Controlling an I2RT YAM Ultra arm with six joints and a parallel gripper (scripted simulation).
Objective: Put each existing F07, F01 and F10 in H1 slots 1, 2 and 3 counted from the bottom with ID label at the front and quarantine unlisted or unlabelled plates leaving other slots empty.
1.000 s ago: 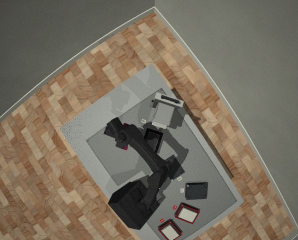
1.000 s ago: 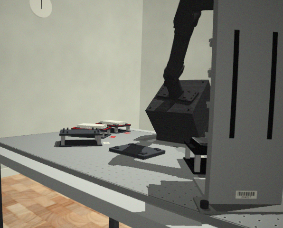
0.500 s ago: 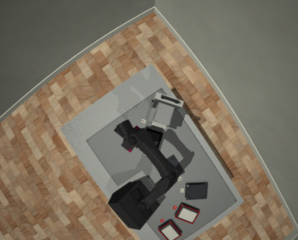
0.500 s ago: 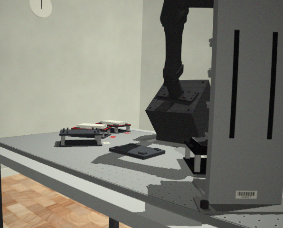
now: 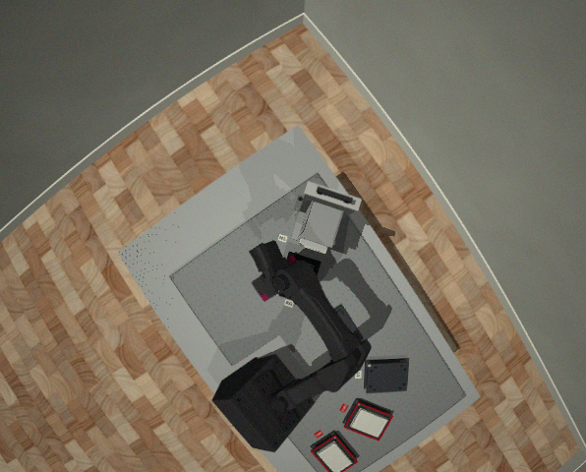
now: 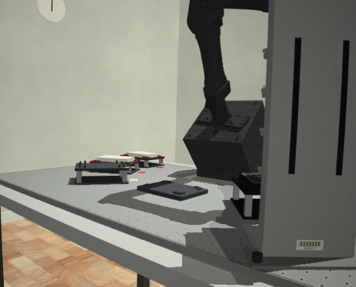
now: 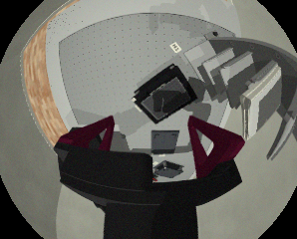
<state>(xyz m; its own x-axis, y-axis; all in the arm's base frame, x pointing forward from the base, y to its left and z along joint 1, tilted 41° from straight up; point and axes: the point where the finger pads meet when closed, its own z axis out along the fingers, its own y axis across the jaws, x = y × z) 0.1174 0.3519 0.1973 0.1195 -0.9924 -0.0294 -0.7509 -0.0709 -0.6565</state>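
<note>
My hand is 180 mm above the dark 96-well plate, 50 mm to the left of it and 50 mm short of it. Also, from my hand: N6 deck label (400 mm to the right, 240 mm below, 130 mm ahead); then H1 deck label (240 mm below, 110 mm to the left, 60 mm ahead); then grey hotel back wall (220 mm ahead, 140 mm to the left, 50 mm below).
</note>
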